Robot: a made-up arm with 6 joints. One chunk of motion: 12 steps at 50 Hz.
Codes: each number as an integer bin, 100 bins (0 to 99) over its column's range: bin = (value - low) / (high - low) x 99, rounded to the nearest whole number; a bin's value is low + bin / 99 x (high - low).
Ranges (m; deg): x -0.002..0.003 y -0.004..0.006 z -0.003..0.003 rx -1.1..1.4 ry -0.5..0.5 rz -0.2..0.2
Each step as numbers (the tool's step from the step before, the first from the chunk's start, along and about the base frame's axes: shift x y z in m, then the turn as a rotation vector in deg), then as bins.
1 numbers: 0.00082 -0.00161 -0.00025 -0.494 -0.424 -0.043
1 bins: 56 24 45 24 8 39
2 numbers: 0.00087 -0.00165 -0.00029 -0.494 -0.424 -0.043
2 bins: 57 23 45 24 8 39
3 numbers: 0.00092 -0.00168 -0.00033 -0.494 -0.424 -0.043
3 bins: 58 23 44 24 8 39
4 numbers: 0.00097 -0.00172 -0.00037 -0.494 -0.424 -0.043
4 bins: 59 23 43 24 8 39
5 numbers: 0.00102 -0.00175 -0.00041 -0.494 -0.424 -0.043
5 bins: 60 22 43 24 8 39
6 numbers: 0.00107 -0.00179 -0.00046 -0.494 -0.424 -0.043
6 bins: 61 22 42 24 8 39
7 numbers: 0.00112 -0.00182 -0.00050 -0.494 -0.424 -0.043
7 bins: 62 22 41 24 8 39
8 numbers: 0.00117 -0.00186 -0.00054 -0.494 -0.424 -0.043
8 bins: 63 21 41 24 8 39
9 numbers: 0.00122 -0.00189 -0.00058 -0.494 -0.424 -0.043
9 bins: 64 21 40 24 8 39
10 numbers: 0.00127 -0.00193 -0.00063 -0.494 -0.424 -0.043
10 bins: 65 20 39 24 8 39
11 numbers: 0.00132 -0.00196 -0.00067 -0.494 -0.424 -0.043
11 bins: 66 20 38 24 8 39
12 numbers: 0.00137 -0.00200 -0.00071 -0.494 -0.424 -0.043
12 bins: 67 20 38 24 8 39
